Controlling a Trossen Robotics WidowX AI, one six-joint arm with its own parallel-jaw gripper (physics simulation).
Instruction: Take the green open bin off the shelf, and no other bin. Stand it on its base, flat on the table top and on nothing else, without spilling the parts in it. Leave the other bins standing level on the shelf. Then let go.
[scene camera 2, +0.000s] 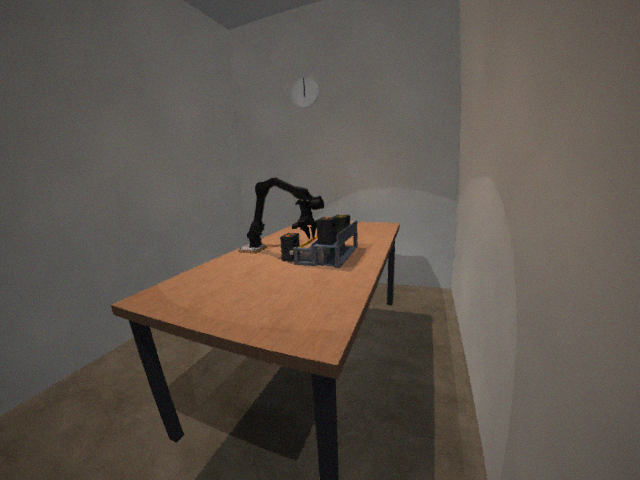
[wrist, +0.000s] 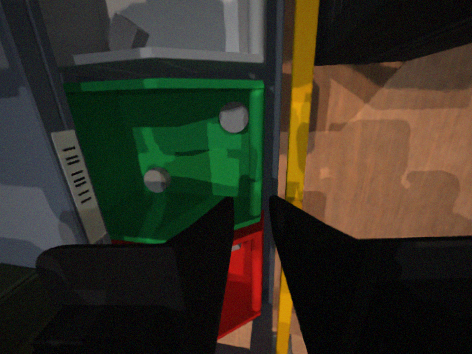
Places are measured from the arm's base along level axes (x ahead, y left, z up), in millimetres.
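Where they show: gripper, fingertip midpoint: (scene camera 2: 311, 238) (wrist: 251, 203); arm's base, origin of the base link: (scene camera 2: 255, 246).
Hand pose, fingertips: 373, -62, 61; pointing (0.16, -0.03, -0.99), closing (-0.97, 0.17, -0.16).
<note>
Each offset is from my fingertips to the centre of the thing, as dx, dy, dz. "spot": to the spot under its first point. Level surfaces: height alone.
The green open bin {+61, -26, -39} (wrist: 190, 100) sits in the shelf (scene camera 2: 347, 235) (wrist: 271, 125), between a grey bin {spot: +26, -82, -7} (wrist: 170, 54) above it and a red bin {+81, +85, -39} (wrist: 245, 290) below it in the wrist view. Two round grey parts lie inside the green bin. My gripper (scene camera 2: 310, 237) (wrist: 251, 203) is partly open and empty, pointing down over the shelf. In the wrist view, its left fingertip shows over the bin's interior near the right wall, and its right fingertip over the shelf's edge. The height gap is hard to tell. The green bin is mostly hidden in the scene view.
A yellow strip {-27, -9, -23} (wrist: 300, 125) runs along the shelf's arm side. Dark boxes {+115, -155, +80} (scene camera 2: 326, 230) stand high at the shelf. Another dark box {-92, -107, -17} (scene camera 2: 289, 247) stands on the table {dz -83} (scene camera 2: 248, 289) (wrist: 360, 195) at the shelf's near-left end. A pale label {+80, -29, +21} (wrist: 77, 182) shows beside the green bin.
</note>
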